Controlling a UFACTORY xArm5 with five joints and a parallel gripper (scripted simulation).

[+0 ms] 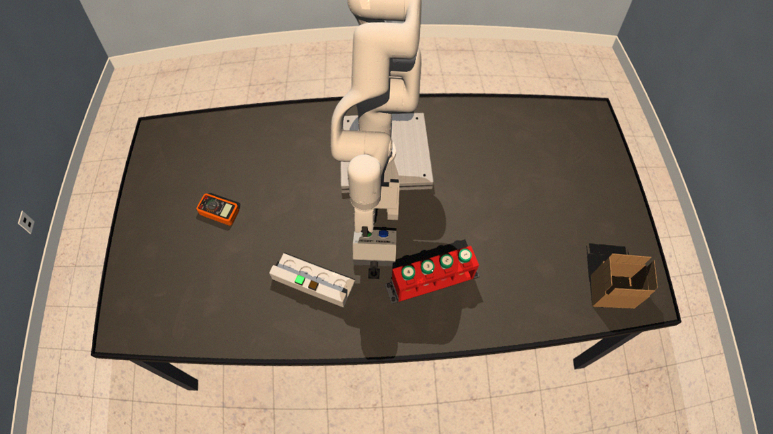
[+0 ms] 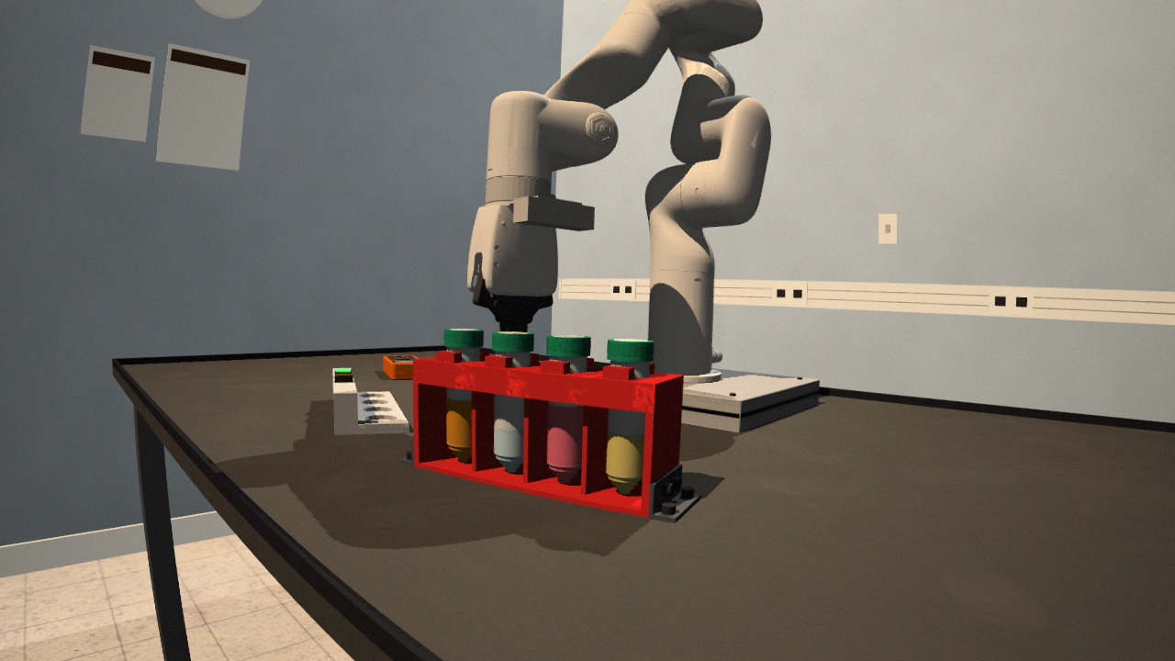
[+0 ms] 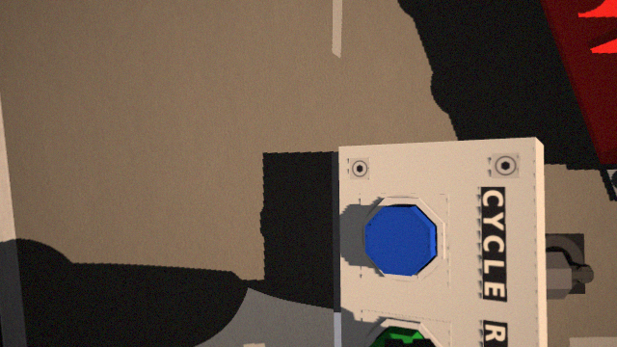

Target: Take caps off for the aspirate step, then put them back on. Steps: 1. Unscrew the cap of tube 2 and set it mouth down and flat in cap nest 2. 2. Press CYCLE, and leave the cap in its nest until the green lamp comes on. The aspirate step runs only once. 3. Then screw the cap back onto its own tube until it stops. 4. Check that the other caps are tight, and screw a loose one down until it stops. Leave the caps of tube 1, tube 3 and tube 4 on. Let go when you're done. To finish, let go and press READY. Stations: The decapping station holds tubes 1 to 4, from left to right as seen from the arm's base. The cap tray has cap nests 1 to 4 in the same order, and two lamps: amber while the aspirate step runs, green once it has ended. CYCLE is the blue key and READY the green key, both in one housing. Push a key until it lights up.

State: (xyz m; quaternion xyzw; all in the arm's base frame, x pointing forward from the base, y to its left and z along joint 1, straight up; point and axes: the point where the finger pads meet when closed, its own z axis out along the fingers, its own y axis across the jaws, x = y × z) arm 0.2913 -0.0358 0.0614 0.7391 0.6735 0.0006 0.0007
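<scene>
Right now the green key is 30 mm below my hand. Also, from my hand: blue key 10 mm ahead, 40 mm to the left, 30 mm below; then key housing 20 mm ahead, 20 mm to the left, 50 mm below; then table edge 350 mm ahead, 50 mm to the left, 90 mm below.
</scene>
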